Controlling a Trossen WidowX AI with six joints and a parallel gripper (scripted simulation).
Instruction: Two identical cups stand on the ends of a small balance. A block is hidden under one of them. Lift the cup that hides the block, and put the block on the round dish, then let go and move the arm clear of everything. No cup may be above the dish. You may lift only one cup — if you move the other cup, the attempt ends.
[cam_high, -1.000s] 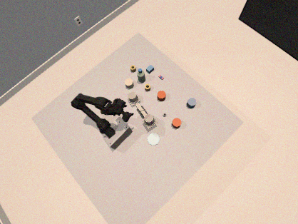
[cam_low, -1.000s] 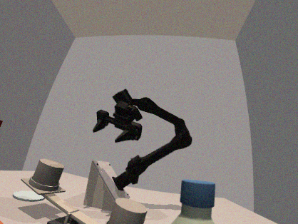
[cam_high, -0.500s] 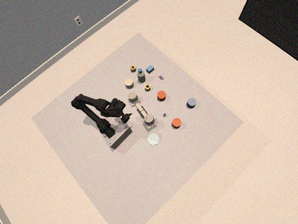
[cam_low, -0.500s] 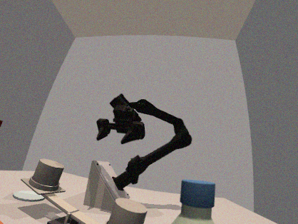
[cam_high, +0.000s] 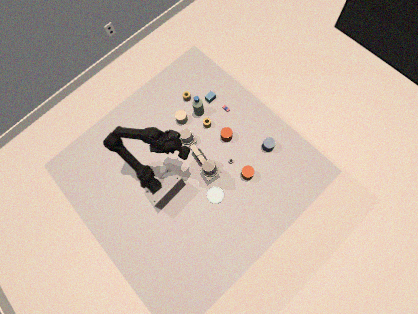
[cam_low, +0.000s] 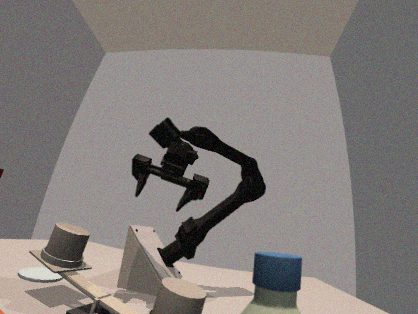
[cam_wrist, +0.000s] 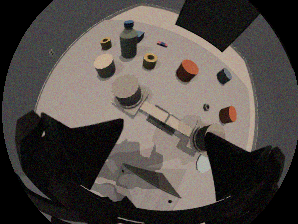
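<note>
Right now my gripper tip is 70 mm short of the grey block, 100 mm to the right of it and 180 mm above it. Round my gripper tip: grey cup (50 mm ahead, 170 mm to the right, 110 mm below); tan cup (120 mm ahead, 260 mm to the left, 180 mm below); round white dish (280 mm to the right, 220 mm below).
</note>
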